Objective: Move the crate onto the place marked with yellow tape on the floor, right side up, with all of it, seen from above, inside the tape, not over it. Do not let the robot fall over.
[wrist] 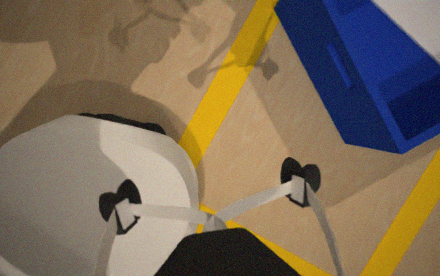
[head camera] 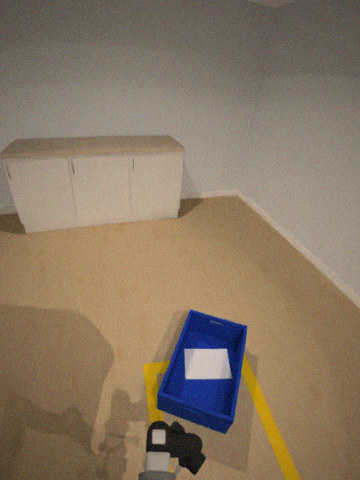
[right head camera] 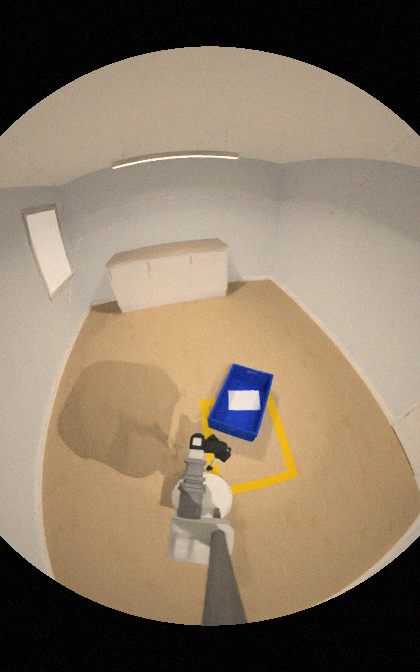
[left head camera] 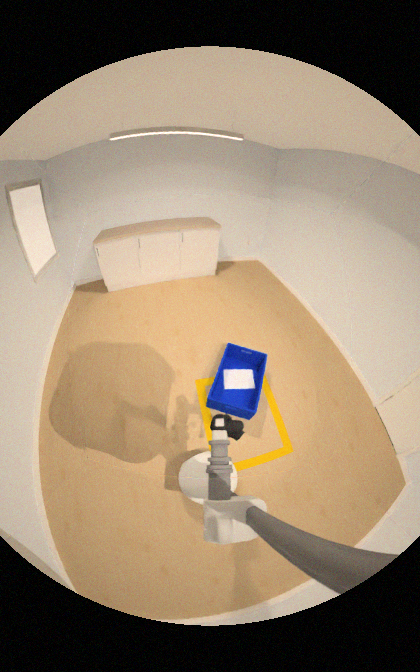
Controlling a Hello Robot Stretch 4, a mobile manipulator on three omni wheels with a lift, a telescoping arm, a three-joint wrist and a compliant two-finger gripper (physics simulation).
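Places are measured from the robot's base along level axes (x down, y right, z back), in centimetres.
Pixels of known places: gripper, fingertip midpoint: (wrist: 211,184) (head camera: 182,469).
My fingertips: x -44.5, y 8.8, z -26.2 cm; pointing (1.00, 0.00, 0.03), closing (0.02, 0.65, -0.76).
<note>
Behind a point stands the place of what it marks.
The blue crate (head camera: 200,397) {x 0.9, y 23.6, z -68.6 cm} (left head camera: 232,400) (right head camera: 234,419) (wrist: 325,85) {x -4.3, y 20.0, z -54.7 cm} is right side up, with a white sheet on its inner floor. Its far part reaches over the far line of the yellow tape (head camera: 267,415) {x 2.7, y 62.9, z -58.7 cm} (left head camera: 278,415) (right head camera: 284,440) (wrist: 226,80) {x 2.7, y 1.1, z -40.6 cm} and beyond; its near part lies within the outline, close to the left line. It is turned a little against the tape. My gripper (wrist: 211,184) {x -44.5, y 8.8, z -26.2 cm} is open and empty, with its fingers wide apart. It hangs short of the crate's near end wall, apart from it. The head camera hides most of the fingers behind the wrist.
My round white base (left head camera: 192,477) (right head camera: 220,495) (wrist: 150,155) {x -18.5, y 0.9, z -17.7 cm} is at the near left corner of the tape. A low white cabinet (head camera: 100,190) {x -43.9, y -77.1, z -250.5 cm} (left head camera: 160,257) (right head camera: 172,280) stands at the back wall. The right wall (head camera: 315,175) {x -81.3, y 145.1, z -242.8 cm} runs beyond the tape on the right.
</note>
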